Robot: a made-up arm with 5 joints.
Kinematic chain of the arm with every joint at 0, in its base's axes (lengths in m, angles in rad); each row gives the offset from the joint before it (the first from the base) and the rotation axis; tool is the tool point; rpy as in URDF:
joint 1: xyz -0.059 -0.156 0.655 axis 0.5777 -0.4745 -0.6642
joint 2: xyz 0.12 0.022 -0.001 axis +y
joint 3: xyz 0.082 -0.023 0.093 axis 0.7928 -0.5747 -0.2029
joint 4: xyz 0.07 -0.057 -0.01 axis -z
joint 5: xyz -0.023 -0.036 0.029 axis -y
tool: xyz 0.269 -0.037 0.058 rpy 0 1.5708 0
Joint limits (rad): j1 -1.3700..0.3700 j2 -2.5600..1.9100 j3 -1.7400..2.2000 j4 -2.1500..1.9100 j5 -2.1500..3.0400
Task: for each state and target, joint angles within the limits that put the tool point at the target. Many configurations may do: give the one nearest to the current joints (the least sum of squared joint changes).
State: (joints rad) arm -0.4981 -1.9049 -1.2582 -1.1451 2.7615
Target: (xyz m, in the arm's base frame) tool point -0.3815 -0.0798 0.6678
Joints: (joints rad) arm -0.0031 -2.1964 -1.6142 -0.6526 2.4438
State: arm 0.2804 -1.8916 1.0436 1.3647 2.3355
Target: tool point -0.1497 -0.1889 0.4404
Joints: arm 0.1225 -2.0070 1.1357 1.4291 2.0626
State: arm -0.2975 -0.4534 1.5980 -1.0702 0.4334
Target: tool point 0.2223 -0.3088 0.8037
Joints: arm -0.7559 -0.2839 1.9438 -0.8569 0.6166
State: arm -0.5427 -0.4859 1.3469 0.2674 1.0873
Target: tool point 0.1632 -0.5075 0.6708
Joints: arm 0.0745 -0.1339 1.5965 0.3831 0.4891
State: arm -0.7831 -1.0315 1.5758 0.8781 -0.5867
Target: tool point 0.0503 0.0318 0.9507
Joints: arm -0.7229 -1.8331 1.8869 0.8819 -1.1160
